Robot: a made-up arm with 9 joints. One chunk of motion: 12 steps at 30 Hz.
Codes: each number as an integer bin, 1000 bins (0 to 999) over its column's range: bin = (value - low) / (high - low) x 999, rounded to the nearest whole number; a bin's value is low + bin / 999 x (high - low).
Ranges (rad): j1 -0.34..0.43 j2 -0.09..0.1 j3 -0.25..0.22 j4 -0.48..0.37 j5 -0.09..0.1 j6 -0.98..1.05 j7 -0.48..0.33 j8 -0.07..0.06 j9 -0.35..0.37
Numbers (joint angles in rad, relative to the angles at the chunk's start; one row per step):
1: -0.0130 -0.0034 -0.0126 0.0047 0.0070 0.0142 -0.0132 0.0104 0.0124
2: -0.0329 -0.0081 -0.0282 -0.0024 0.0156 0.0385 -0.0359 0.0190 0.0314
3: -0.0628 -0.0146 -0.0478 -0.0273 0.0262 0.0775 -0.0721 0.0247 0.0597
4: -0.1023 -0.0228 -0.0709 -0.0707 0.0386 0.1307 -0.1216 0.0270 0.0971
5: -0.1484 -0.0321 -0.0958 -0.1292 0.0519 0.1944 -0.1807 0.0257 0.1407
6: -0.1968 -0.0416 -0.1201 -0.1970 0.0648 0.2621 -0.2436 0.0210 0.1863
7: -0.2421 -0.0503 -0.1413 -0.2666 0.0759 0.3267 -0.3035 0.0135 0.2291
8: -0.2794 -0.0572 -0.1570 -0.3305 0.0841 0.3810 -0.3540 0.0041 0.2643
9: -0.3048 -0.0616 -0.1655 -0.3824 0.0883 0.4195 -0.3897 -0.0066 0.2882
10: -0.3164 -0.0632 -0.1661 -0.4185 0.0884 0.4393 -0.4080 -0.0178 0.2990
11: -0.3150 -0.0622 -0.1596 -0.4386 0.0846 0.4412 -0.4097 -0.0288 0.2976
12: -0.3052 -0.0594 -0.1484 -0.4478 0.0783 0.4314 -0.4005 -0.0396 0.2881
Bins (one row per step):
1: 424 455 505 570 510 489 576 618 503
2: 398 431 471 561 555 501 548 684 529
3: 360 396 430 532 611 520 503 728 568
4: 308 353 381 481 676 547 442 745 620
5: 249 304 328 412 746 578 369 735 681
6: 186 254 276 333 814 611 292 699 744
7: 127 209 231 251 872 643 218 642 804
8: 79 172 198 176 915 670 155 569 852
9: 46 149 180 115 937 689 111 487 886
10: 31 141 178 72 938 698 89 401 900
11: 32 146 192 49 918 699 87 317 899
12: 45 161 216 38 885 695 98 234 885

